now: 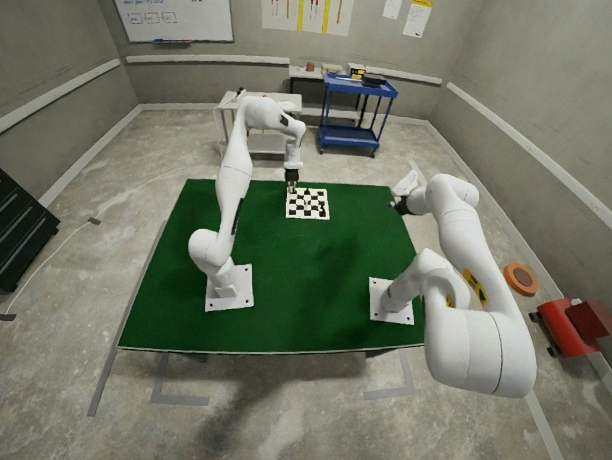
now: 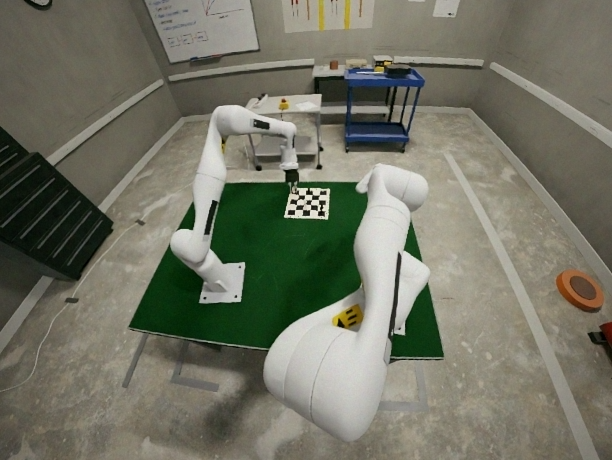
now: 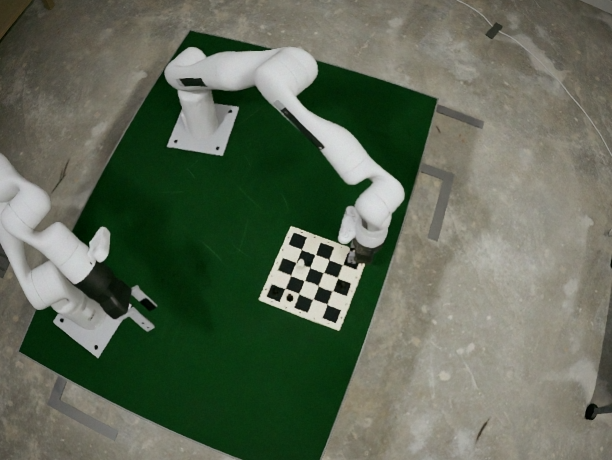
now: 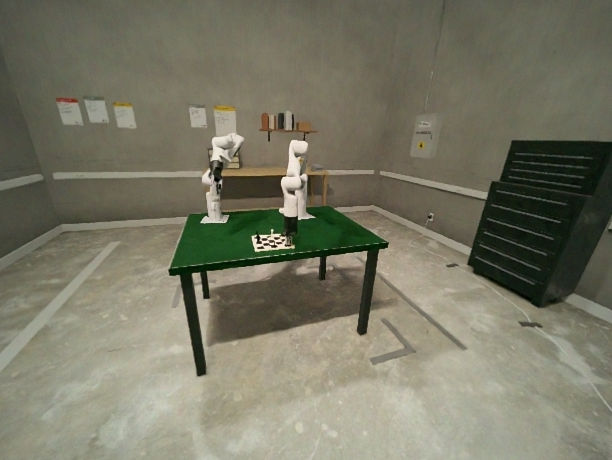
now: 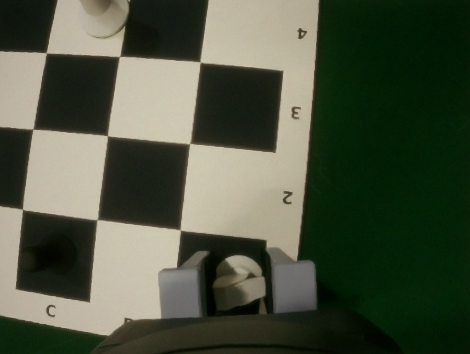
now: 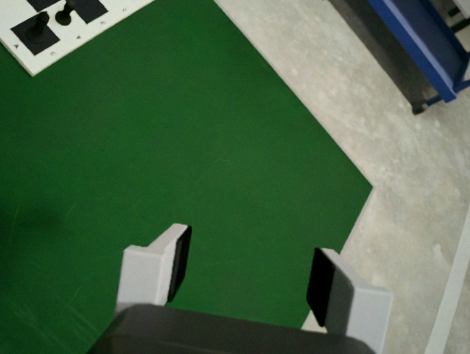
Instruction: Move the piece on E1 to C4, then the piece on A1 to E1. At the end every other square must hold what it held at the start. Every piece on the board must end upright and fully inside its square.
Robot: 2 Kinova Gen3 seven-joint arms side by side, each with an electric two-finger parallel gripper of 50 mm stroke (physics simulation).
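Frame: origin at the left arm's base, x ahead, y left, z up, level; metres.
Seen in the pictures: left gripper, fingertip midpoint: (image 1: 291,191) (image 2: 294,191) (image 3: 352,257) (image 4: 288,243) (image 5: 239,275); right gripper, fingertip midpoint: (image 1: 394,201) (image 3: 152,318) (image 4: 215,187) (image 6: 249,263); left arm's base, link origin: (image 1: 229,286) (image 2: 222,282) (image 3: 203,126) (image 4: 300,215); right arm's base, link origin: (image 1: 391,300) (image 3: 91,314) (image 4: 215,219).
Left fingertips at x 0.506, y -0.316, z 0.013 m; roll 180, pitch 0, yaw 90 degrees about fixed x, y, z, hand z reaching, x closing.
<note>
Pixels of each thing's top centre, then the offset from my left fingertips to it. Level surfaces: height alone.
- board, top centre: (image 5: 75,93) (image 3: 314,277) (image 2: 308,202) (image 1: 307,202) (image 4: 271,241) dx -0.086, dy -0.072, dz -0.007 m
- black piece, top centre: (image 5: 25,260) (image 3: 343,283) dx -0.011, dy -0.083, dz +0.025 m
- black pawn, top centre: (image 3: 289,295) dx -0.135, dy -0.141, dz +0.025 m
- green table, surface height: dz -0.013 m
My left gripper (image 1: 292,189) (image 3: 353,256) (image 4: 288,241) (image 5: 239,275) is shut on a white piece (image 5: 239,290), low over dark square E1. Whether its base touches the board (image 3: 292,231) (image 5: 300,150) is hidden. Another white piece (image 3: 301,263) (image 4: 272,232) (image 5: 105,20) stands upright on C4. A black piece (image 3: 342,286) (image 5: 50,253) stands on C1. My right gripper (image 3: 150,316) (image 6: 249,263) is open and empty, away from the board, above the table's side.
A tall black piece (image 4: 258,237) (image 6: 41,29) stands on A5, and a black pawn (image 3: 290,298) (image 6: 65,16) stands on A4. The green table (image 1: 300,280) carries both arm bases. A blue cart (image 1: 360,89) stands behind the table.
</note>
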